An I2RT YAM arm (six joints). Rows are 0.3 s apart.
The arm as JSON. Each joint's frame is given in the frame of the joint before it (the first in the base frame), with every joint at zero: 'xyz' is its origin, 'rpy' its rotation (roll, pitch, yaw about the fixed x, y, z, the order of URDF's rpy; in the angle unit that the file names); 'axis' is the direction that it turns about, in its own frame. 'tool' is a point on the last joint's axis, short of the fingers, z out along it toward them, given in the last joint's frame.
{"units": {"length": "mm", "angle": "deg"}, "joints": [
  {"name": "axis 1", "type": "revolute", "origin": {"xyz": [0.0, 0.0, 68.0], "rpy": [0.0, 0.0, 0.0]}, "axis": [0.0, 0.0, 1.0]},
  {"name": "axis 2", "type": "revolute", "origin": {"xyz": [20.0, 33.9, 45.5], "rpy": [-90.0, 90.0, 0.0]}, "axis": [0.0, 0.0, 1.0]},
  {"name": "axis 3", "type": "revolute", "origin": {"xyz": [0.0, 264.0, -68.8], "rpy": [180.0, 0.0, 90.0]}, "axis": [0.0, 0.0, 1.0]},
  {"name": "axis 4", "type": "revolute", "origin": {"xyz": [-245.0, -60.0, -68.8], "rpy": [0.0, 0.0, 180.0]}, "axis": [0.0, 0.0, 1.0]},
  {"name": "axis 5", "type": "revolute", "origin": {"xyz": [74.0, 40.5, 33.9], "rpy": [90.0, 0.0, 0.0]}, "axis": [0.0, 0.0, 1.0]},
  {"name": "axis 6", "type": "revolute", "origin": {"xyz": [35.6, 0.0, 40.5], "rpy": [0.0, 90.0, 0.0]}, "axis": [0.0, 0.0, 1.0]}
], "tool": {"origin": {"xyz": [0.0, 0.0, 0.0], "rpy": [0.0, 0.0, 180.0]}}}
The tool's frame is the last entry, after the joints.
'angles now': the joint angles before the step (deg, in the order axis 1, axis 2, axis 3, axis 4, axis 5, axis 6). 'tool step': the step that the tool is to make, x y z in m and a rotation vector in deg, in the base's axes. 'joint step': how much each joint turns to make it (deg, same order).
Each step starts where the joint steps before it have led.
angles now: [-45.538 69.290 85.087 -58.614 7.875 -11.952]
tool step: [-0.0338 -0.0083 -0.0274 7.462 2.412 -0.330]
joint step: [-9.585 -2.873 -6.196 -3.689 -8.484 -4.675]
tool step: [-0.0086 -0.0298 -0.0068 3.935 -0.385 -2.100]
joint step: [-6.682 4.795 2.037 -0.507 -4.720 -2.097]
